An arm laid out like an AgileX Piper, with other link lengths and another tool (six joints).
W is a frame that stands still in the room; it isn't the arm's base.
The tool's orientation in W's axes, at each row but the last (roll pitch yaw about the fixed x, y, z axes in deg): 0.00, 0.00, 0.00; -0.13, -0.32, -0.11; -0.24, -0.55, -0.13; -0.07, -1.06, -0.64; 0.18, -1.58, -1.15; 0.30, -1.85, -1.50; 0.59, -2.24, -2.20; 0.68, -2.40, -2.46; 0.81, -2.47, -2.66; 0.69, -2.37, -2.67; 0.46, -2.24, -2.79; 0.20, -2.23, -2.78
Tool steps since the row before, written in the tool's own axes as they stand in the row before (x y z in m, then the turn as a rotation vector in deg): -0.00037, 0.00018, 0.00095, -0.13, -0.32, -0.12; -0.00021, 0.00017, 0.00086, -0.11, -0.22, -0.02; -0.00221, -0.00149, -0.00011, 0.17, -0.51, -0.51; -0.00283, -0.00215, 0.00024, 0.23, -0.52, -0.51; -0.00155, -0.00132, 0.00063, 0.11, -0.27, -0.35; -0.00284, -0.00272, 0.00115, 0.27, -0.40, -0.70; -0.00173, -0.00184, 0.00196, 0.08, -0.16, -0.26; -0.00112, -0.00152, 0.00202, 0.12, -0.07, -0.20; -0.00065, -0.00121, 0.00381, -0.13, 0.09, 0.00; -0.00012, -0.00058, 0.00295, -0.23, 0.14, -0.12; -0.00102, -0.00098, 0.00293, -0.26, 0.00, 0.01; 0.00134, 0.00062, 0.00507, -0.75, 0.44, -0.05
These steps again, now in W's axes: -0.00037, 0.00018, 0.00095, -0.13, -0.32, -0.12; -0.00021, 0.00017, 0.00086, -0.11, -0.22, -0.02; -0.00221, -0.00149, -0.00012, 0.17, -0.51, -0.51; -0.00286, -0.00212, 0.00019, 0.23, -0.52, -0.51; -0.00159, -0.00129, 0.00058, 0.11, -0.27, -0.35; -0.00295, -0.00265, 0.00104, 0.28, -0.40, -0.69; -0.00187, -0.00179, 0.00187, 0.08, -0.16, -0.26; -0.00127, -0.00149, 0.00195, 0.13, -0.07, -0.20; -0.00087, -0.00122, 0.00376, -0.13, 0.10, 0.00; -0.00027, -0.00060, 0.00294, -0.22, 0.15, -0.13; -0.00118, -0.00095, 0.00288, -0.26, 0.01, 0.00; 0.00117, 0.00055, 0.00512, -0.73, 0.48, -0.08
